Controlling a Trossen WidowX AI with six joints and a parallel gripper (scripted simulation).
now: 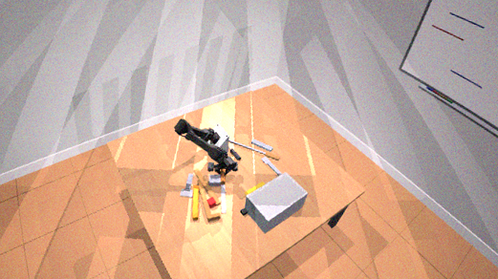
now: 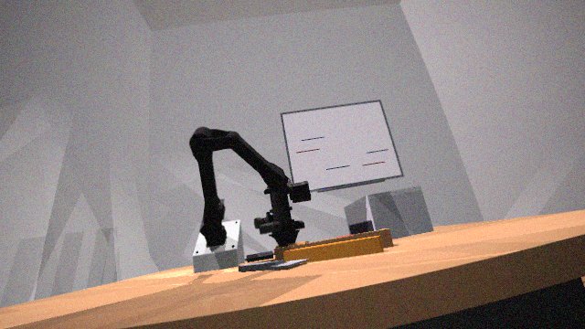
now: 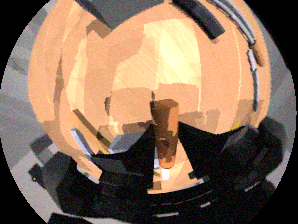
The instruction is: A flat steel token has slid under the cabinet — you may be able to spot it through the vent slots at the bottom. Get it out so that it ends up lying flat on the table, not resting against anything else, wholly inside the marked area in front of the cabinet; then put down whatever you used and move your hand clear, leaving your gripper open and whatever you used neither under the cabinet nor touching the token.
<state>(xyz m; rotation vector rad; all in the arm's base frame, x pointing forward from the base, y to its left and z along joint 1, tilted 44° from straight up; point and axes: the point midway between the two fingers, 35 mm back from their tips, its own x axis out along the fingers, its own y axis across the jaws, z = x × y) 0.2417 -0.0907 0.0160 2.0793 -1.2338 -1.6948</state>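
Right now my gripper tip is 20 mm short of the grey block, 70 mm to the left of it and 10 mm below it. The rest, counted from my gripper tip: orange bar: 110 mm ahead, 240 mm to the right; then thin wooden stick: 30 mm ahead, 130 mm to the right; then red block: 160 mm ahead, 160 mm to the right, 10 mm above.
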